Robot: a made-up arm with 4 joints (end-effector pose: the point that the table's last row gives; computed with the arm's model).
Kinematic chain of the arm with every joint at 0, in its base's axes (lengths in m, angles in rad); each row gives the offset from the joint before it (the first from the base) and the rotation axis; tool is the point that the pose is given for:
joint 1: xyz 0 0 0.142 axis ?
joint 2: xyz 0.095 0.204 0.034 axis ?
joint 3: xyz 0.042 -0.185 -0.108 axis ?
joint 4: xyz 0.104 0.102 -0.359 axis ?
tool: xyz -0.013 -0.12 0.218
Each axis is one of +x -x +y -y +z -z.
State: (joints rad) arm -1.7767 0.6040 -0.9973 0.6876
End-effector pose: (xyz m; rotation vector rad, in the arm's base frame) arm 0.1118 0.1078 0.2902 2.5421 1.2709 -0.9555
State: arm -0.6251 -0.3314 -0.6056 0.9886
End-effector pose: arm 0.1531 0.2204 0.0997 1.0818 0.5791 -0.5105
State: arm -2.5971 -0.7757 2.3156 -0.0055
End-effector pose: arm 0.3840 -0.1038 0.1641 0.2658 -0.4931 -0.5971
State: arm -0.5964 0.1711 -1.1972 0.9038
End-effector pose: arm 0.1313 0.1807 0.1558 1.7028 0.7593 -0.8257
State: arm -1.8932 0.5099 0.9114 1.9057
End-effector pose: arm 0.0285 0.2644 0.2403 0.1517 1.2698 -1.7725
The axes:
joint 1: -x
joint 2: -z
joint 3: -x
joint 4: -z

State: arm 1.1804 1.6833 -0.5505 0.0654
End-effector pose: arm -0.0439 -0.1521 -0.0219 -0.4321 -1.3218 -1.1600
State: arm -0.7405 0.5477 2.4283 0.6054
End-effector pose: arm 0.0036 -0.0723 0.1106 -1.7702 0.1007 -0.4319
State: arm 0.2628 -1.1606 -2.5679 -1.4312
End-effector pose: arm 0.3552 0.3865 0.1247 2.6047 -0.2587 0.8017
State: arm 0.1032 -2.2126 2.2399 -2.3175
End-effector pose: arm 0.2728 0.6240 -0.0463 2.3161 -0.1689 -0.8705
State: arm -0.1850 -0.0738 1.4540 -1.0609
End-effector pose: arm 0.3624 -0.0742 0.0037 -1.1771 0.6202 0.9623
